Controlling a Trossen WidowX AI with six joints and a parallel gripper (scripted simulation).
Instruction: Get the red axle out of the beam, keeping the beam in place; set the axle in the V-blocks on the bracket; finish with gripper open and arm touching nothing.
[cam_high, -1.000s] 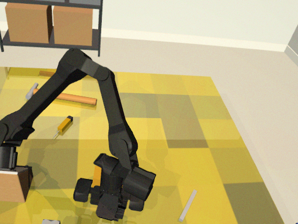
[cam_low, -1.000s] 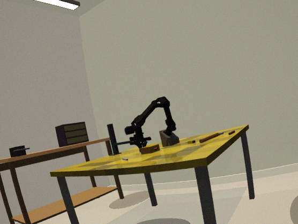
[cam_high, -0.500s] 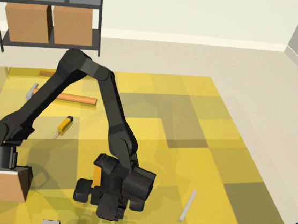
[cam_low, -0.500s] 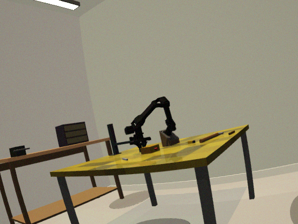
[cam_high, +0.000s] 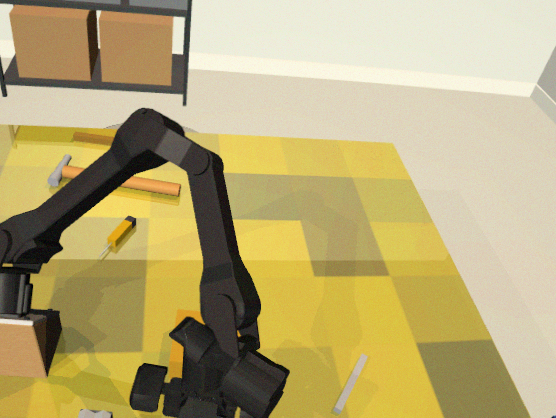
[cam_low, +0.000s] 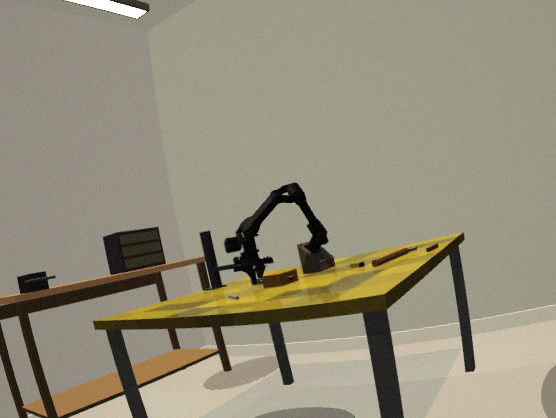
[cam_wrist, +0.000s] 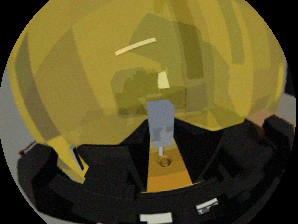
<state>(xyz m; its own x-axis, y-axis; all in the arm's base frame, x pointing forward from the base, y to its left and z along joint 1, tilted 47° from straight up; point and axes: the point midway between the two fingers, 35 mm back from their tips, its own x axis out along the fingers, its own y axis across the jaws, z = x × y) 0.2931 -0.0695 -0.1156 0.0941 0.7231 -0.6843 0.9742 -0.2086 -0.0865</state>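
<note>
Now: the orange beam 10 mm ahead of my gripper tip, 130 mm to the left of it and 10 mm above it. Also, from my gripper tip: brown stick: 240 mm behind, 720 mm to the left, 10 mm below; then yellow screwdriver: 150 mm behind, 400 mm to the left, 10 mm below.
</note>
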